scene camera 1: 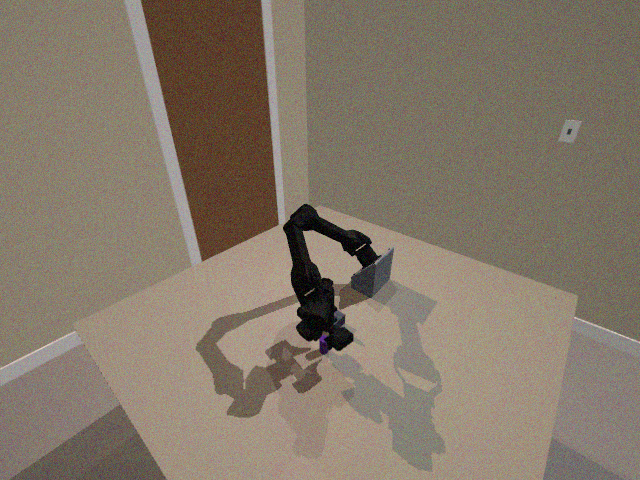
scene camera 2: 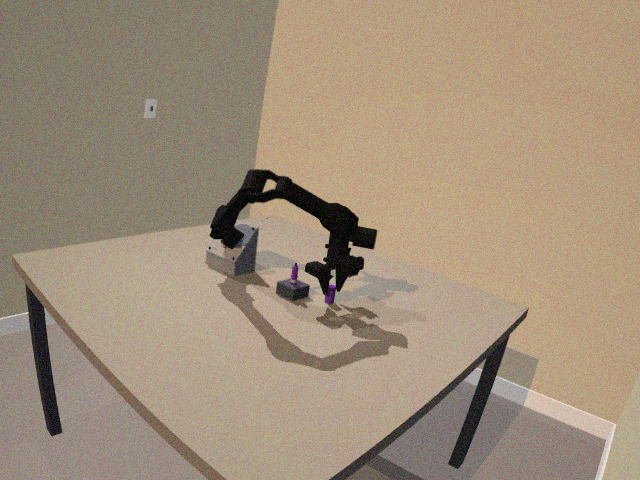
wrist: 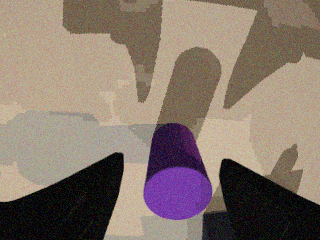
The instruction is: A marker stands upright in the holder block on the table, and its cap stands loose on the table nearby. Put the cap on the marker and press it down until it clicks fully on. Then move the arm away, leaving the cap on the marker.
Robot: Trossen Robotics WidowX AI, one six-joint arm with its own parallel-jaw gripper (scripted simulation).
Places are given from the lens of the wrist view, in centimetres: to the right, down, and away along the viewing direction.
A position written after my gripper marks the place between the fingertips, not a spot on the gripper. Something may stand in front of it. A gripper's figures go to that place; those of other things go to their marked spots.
my gripper (wrist: 172,164): 1, 2, 10
purple cap (wrist: 176,187): 1, 3, 7
